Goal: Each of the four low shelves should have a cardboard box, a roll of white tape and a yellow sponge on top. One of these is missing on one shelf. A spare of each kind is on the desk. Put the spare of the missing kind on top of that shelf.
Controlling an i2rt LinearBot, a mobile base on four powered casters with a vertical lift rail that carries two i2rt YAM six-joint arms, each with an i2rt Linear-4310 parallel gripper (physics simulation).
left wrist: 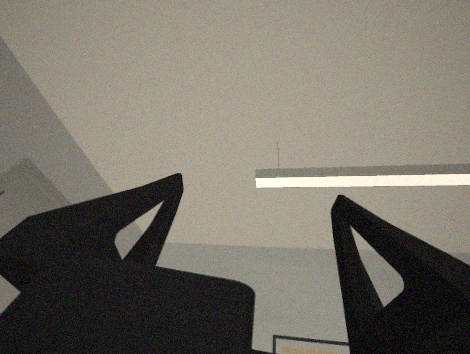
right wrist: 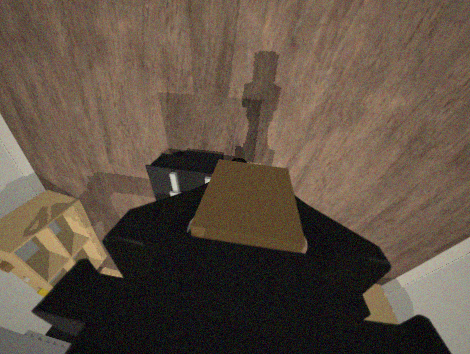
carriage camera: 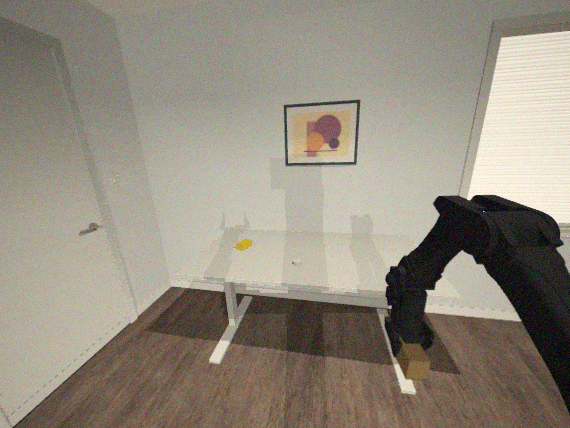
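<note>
My right gripper points down and is shut on a brown cardboard box, held in the air in front of the desk's right leg as seen in the carriage view. My left gripper is wide open and empty, pointing up toward the ceiling. On the white desk lie a yellow sponge at the back left and a small white tape roll near the middle. In the right wrist view, a light wooden low shelf stands at the left. A small yellow thing shows near its lower edge.
A black boxy body with white marks stands on the wood floor. Another light wooden piece shows partly at the lower right. A door is at the left of the carriage view, a window at the right.
</note>
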